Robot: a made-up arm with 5 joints.
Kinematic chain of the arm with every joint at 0, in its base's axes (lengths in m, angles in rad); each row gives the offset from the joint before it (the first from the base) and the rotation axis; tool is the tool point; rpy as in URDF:
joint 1: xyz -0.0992 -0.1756 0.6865 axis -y
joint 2: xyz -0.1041 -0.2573 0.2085 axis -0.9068 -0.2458 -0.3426
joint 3: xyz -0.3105 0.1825 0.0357 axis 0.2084 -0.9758 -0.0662
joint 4: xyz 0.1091 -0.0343 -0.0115 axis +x
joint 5: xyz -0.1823 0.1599 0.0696 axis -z
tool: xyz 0.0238 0.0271 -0.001 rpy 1.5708 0 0
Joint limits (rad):
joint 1: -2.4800..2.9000
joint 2: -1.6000..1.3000
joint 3: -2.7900..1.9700
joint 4: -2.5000..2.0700
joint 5: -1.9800..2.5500
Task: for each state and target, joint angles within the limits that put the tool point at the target. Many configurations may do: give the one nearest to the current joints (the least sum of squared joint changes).
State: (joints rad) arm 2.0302 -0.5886 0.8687 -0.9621 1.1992
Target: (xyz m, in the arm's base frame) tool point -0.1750 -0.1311 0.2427
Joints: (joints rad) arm 1.9294 -0.1166 0.9178 -0.8714 1.0868
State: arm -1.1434 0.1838 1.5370 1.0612 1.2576
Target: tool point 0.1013 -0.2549 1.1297
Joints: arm -1.9434 0.4651 1.9700 1.0131 1.4431
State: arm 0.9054 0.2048 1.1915 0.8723 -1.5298
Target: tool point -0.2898 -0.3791 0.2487
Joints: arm 1.0093 0.8558 1.8143 1.5713 -1.6066
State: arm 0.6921 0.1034 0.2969 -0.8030 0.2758
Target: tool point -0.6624 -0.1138 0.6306
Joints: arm 0.6656 -0.1593 0.2273 -0.2935 -0.0223
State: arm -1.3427 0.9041 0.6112 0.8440 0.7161
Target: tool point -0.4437 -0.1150 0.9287
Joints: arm -0.6648 0.9939 0.6654 0.6613 0.5862
